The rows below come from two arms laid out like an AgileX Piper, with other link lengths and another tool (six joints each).
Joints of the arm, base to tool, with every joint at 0 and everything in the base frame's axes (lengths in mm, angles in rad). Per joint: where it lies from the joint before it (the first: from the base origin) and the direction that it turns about. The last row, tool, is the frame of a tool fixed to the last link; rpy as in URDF.
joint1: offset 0.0 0.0 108.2 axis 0 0 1
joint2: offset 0.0 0.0 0.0 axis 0 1 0
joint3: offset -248.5 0.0 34.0 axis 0 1 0
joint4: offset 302.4 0.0 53.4 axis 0.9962 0 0.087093
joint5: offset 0.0 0.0 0.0 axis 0 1 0
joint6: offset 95.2 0.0 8.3 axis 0.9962 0 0.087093
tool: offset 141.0 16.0 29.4 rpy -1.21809 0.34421 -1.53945
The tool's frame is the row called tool.
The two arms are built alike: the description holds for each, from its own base.
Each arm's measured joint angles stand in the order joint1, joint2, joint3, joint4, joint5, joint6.
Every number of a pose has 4 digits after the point. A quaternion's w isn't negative.
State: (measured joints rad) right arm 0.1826 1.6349 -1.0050 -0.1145 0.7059 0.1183; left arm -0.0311 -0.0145 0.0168 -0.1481 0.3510 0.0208
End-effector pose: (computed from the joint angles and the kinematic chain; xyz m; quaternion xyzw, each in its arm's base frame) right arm 0.4121 0.0738 -0.0019 -0.6005 0.7446 -0.2088 0.2035; left arm 0.2885 -0.0032 0.1437 -0.4085 0.5805 -0.4808 0.5147
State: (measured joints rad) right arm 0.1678 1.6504 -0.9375 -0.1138 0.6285 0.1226; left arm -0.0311 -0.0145 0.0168 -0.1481 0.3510 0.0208
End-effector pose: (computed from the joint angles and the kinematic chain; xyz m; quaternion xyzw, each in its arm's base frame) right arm 0.4034 0.0678 -0.0257 -0.5962 0.7494 -0.2058 0.2014; left arm 0.2885 -0.0032 0.1437 -0.4085 0.5805 -0.4808 0.5147
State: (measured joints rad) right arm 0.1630 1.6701 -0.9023 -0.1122 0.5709 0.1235; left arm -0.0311 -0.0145 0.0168 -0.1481 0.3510 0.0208
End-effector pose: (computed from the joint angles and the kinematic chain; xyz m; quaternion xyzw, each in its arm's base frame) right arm 0.3998 0.0668 -0.0408 -0.5949 0.7503 -0.2042 0.2035; left arm 0.2885 -0.0032 0.1437 -0.4085 0.5805 -0.4808 0.5147
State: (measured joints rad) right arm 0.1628 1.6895 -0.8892 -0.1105 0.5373 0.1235; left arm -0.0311 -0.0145 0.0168 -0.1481 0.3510 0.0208
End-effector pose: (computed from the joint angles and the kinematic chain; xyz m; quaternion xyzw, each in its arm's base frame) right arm 0.3989 0.0676 -0.0500 -0.5951 0.7502 -0.2027 0.2049; left arm 0.2885 -0.0032 0.1437 -0.4085 0.5805 -0.4808 0.5147
